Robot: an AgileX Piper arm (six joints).
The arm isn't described. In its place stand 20 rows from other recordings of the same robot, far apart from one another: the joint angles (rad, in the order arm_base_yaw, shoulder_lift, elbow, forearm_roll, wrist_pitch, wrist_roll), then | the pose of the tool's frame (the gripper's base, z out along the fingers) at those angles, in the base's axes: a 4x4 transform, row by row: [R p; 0 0 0 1], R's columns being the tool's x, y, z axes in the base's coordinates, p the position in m.
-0.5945 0.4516 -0.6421 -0.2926 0.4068 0.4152 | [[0.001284 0.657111 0.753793 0.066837], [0.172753 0.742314 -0.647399 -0.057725], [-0.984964 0.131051 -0.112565 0.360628], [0 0 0 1]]
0.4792 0.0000 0.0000 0.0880 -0.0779 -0.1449 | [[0.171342 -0.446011 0.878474 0.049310], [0.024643 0.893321 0.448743 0.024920], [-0.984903 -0.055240 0.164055 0.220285], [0 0 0 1]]
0.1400 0.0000 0.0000 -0.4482 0.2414 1.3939 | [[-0.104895 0.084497 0.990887 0.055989], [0.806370 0.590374 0.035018 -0.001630], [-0.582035 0.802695 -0.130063 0.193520], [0 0 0 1]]
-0.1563 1.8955 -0.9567 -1.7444 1.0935 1.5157 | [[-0.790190 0.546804 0.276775 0.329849], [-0.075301 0.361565 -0.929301 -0.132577], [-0.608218 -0.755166 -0.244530 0.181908], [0 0 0 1]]
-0.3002 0.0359 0.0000 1.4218 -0.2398 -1.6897 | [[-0.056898 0.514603 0.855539 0.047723], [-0.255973 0.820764 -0.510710 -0.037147], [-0.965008 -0.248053 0.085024 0.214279], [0 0 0 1]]
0.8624 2.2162 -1.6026 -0.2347 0.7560 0.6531 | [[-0.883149 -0.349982 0.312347 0.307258], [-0.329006 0.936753 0.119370 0.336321], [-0.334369 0.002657 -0.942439 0.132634], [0 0 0 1]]
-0.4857 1.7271 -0.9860 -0.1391 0.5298 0.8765 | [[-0.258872 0.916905 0.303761 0.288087], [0.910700 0.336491 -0.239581 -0.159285], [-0.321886 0.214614 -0.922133 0.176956], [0 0 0 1]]
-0.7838 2.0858 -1.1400 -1.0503 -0.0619 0.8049 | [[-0.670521 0.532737 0.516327 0.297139], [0.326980 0.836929 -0.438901 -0.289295], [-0.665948 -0.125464 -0.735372 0.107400], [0 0 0 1]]
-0.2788 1.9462 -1.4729 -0.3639 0.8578 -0.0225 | [[-0.961680 0.106716 0.252552 0.388347], [0.011318 0.935808 -0.352328 -0.136650], [-0.273939 -0.335969 -0.901156 0.215511], [0 0 0 1]]
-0.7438 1.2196 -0.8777 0.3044 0.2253 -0.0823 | [[-0.190922 0.688167 0.699982 0.201538], [0.464738 0.691484 -0.553054 -0.177151], [-0.864620 0.219718 -0.451837 0.318430], [0 0 0 1]]
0.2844 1.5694 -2.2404 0.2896 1.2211 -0.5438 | [[-0.161687 -0.632227 0.757724 0.265879], [-0.476633 0.722361 0.501015 0.103159], [-0.864106 -0.280149 -0.418136 0.555787], [0 0 0 1]]
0.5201 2.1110 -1.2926 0.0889 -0.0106 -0.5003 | [[-0.326341 -0.683923 0.652496 0.388863], [-0.647727 0.664546 0.372597 0.222601], [-0.688441 -0.301046 -0.659864 0.134204], [0 0 0 1]]
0.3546 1.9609 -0.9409 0.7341 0.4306 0.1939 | [[-0.887322 0.425829 0.177002 0.306926], [0.461005 0.809432 0.363722 0.140774], [0.011612 0.404337 -0.914536 0.097946], [0 0 0 1]]
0.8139 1.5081 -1.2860 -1.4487 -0.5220 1.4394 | [[-0.053527 -0.970365 0.235641 0.208406], [-0.044990 0.238084 0.970202 0.286224], [-0.997552 0.041330 -0.056401 0.390196], [0 0 0 1]]
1.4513 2.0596 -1.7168 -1.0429 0.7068 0.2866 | [[0.393972 -0.664645 0.634849 0.107228], [-0.810056 0.075268 0.581502 0.464822], [-0.434276 -0.743358 -0.508746 0.265777], [0 0 0 1]]
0.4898 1.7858 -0.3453 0.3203 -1.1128 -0.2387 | [[-0.207597 -0.230865 0.950581 0.239651], [-0.211704 0.959325 0.186755 0.098643], [-0.955031 -0.162472 -0.248028 0.127992], [0 0 0 1]]
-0.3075 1.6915 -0.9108 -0.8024 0.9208 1.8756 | [[0.074322 0.994997 -0.066764 0.260050], [0.808989 -0.099304 -0.579375 -0.137238], [-0.583107 -0.010951 -0.812322 0.181395], [0 0 0 1]]
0.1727 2.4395 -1.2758 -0.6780 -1.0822 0.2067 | [[0.004027 -0.693365 0.720575 0.438800], [-0.129545 0.714147 0.687904 0.127704], [-0.991565 -0.096117 -0.086946 0.057679], [0 0 0 1]]
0.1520 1.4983 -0.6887 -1.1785 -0.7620 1.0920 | [[-0.388162 -0.688689 0.612403 0.273898], [-0.027758 0.672942 0.739175 0.100684], [-0.921173 0.269921 -0.280327 0.232648], [0 0 0 1]]
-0.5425 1.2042 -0.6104 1.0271 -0.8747 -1.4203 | [[-0.507687 0.805332 0.306095 0.168949], [-0.195082 0.238602 -0.951321 -0.171627], [-0.839164 -0.542687 0.035970 0.301310], [0 0 0 1]]
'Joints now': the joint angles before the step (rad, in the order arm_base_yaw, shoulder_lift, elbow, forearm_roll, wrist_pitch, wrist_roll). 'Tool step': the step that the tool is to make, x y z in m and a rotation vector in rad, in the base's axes. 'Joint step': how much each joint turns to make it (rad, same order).
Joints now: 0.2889 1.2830 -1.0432 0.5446 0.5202 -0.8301
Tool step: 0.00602 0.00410 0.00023 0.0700 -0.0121 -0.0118
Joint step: 0.0000 0.0193 -0.0017 0.1135 -0.0413 -0.0556
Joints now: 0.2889 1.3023 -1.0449 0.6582 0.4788 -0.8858
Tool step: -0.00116 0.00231 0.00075 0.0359 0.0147 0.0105
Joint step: 0.0000 0.0000 0.0000 0.0564 0.0137 -0.0228
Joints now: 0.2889 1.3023 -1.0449 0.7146 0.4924 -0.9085
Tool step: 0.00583 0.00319 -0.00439 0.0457 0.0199 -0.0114
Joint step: 0.0000 0.0249 0.0000 0.0719 -0.0153 -0.0240
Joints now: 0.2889 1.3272 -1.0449 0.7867 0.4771 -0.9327
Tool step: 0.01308 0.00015 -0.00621 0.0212 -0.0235 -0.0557
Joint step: 0.0000 0.0389 0.0000 0.0545 -0.0838 -0.0323
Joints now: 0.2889 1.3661 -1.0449 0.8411 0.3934 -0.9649
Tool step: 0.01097 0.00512 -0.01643 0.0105 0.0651 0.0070
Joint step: 0.0000 0.0601 -0.0061 0.0381 0.0142 -0.0133
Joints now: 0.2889 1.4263 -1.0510 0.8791 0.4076 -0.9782
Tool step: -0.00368 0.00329 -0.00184 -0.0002 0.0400 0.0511
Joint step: 0.0000 0.0022 -0.0046 0.0003 0.0662 -0.0044
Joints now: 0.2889 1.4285 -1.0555 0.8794 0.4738 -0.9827
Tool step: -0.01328 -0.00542 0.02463 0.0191 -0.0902 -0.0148
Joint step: 0.0000 -0.0772 0.0000 -0.0015 -0.0218 -0.0023
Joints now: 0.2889 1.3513 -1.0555 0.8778 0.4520 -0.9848
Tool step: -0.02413 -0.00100 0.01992 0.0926 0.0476 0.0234
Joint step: 0.0000 -0.0831 -0.0001 -0.0002 0.0963 0.1108
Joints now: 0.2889 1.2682 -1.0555 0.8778 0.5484 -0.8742
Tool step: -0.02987 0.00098 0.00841 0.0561 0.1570 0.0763
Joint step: 0.0000 -0.0700 0.0000 -0.0398 0.1985 0.1640
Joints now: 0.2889 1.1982 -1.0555 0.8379 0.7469 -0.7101
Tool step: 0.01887 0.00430 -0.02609 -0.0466 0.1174 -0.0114
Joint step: 0.0000 0.0904 -0.0001 -0.0466 0.0153 0.0502
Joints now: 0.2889 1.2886 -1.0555 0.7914 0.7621 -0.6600
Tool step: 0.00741 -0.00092 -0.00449 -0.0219 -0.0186 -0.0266
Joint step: 0.0000 0.0191 -0.0001 -0.0219 -0.0431 0.0000
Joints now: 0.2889 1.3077 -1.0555 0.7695 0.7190 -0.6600
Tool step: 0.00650 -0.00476 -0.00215 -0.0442 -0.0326 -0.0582
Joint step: 0.0000 0.0062 0.0000 -0.0811 -0.0625 0.0516
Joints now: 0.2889 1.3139 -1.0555 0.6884 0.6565 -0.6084
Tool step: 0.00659 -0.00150 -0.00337 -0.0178 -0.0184 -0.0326
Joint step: 0.0000 0.0158 -0.0001 -0.0305 -0.0446 0.0179
